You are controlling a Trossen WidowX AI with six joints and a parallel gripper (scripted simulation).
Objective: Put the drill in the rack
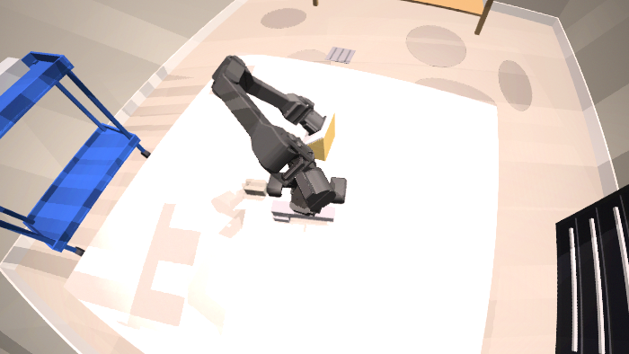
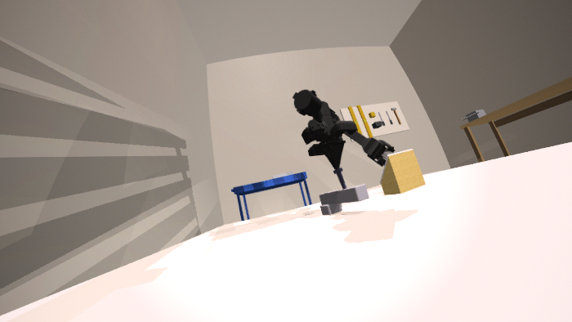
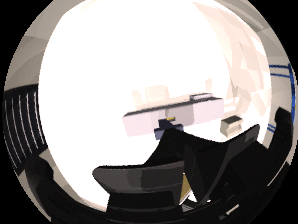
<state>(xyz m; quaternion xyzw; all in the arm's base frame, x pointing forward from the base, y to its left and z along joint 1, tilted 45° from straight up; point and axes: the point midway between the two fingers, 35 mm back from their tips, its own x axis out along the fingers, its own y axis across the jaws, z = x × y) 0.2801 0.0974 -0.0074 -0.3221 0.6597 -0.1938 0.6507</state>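
Now: the pin 3 cm below my gripper tip. Round my gripper tip: tan rack 21 cm to the right, 10 cm below, 4 cm behind; yellow drill 7 cm below, 5 cm to the right; grey block 8 cm below, 4 cm to the right.
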